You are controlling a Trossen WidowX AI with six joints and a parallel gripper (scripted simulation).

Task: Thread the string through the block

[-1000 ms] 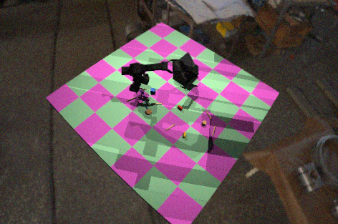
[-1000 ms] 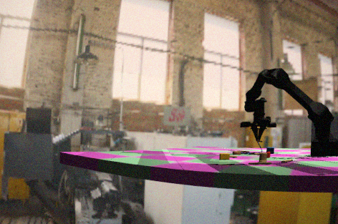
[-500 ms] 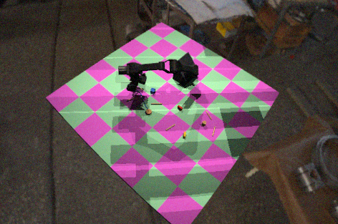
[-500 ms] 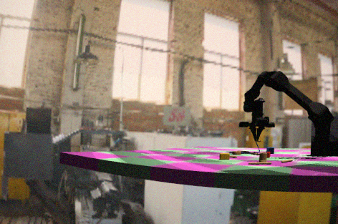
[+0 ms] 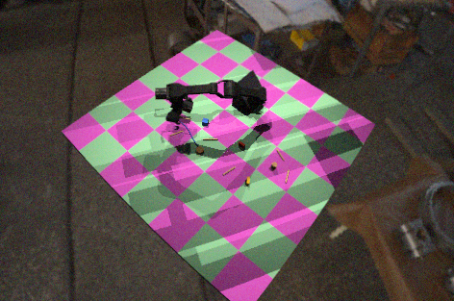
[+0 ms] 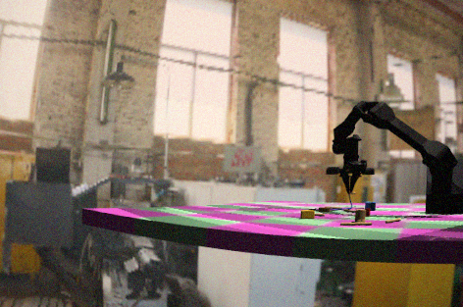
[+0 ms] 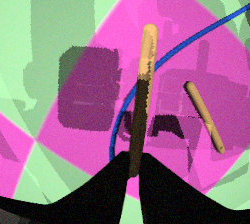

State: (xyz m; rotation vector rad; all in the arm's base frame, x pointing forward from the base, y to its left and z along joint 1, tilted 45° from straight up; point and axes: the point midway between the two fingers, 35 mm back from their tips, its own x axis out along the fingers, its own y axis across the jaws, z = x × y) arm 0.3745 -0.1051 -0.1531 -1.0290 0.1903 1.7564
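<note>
Right now my gripper tip is 11 cm past the blue cube, 10 cm to the right of it and 4 cm above it. The rest, counted from my gripper tip: red piece (15 cm behind, 33 cm to the left, 5 cm below); round wooden button (3 cm ahead, 21 cm to the left, 5 cm below); yellow piece (2 cm behind, 50 cm to the left, 5 cm below).
</note>
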